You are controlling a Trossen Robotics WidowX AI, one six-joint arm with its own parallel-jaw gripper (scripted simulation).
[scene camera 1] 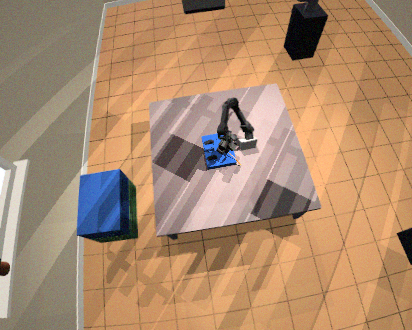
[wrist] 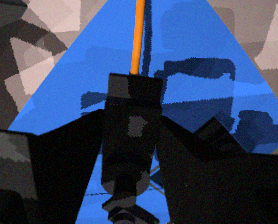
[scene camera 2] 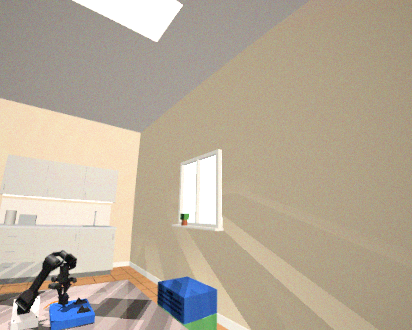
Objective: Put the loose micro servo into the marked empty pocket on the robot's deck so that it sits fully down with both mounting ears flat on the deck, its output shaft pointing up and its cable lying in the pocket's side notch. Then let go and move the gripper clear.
Note:
The pictures show: my gripper and a blue deck.

